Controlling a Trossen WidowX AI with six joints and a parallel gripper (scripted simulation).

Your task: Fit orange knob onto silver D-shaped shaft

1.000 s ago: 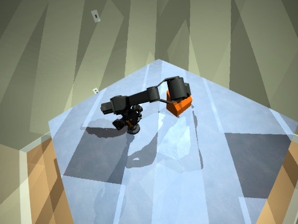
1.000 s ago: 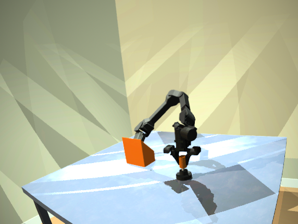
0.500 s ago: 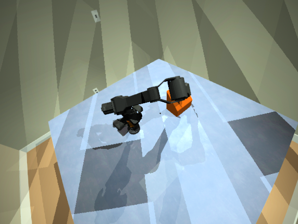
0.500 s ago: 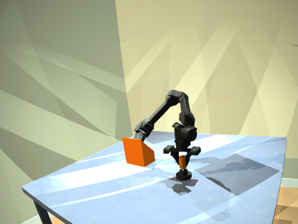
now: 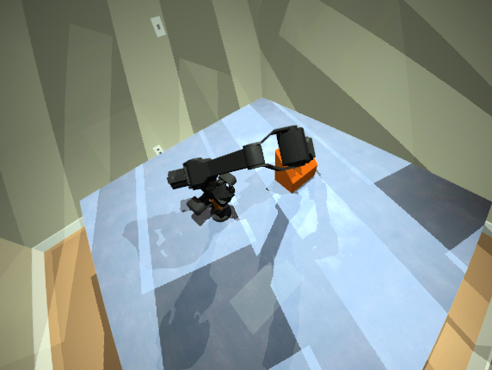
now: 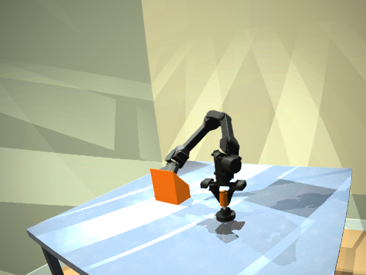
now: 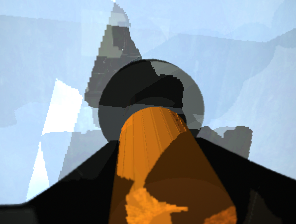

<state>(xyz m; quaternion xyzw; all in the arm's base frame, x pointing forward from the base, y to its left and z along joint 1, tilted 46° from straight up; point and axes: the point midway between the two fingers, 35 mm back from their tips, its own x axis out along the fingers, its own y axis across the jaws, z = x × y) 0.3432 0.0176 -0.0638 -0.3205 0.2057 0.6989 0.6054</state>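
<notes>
My gripper tip is 30 mm below the orange knob. Also, from my gripper tip: round pedestal 40 mm below.
</notes>
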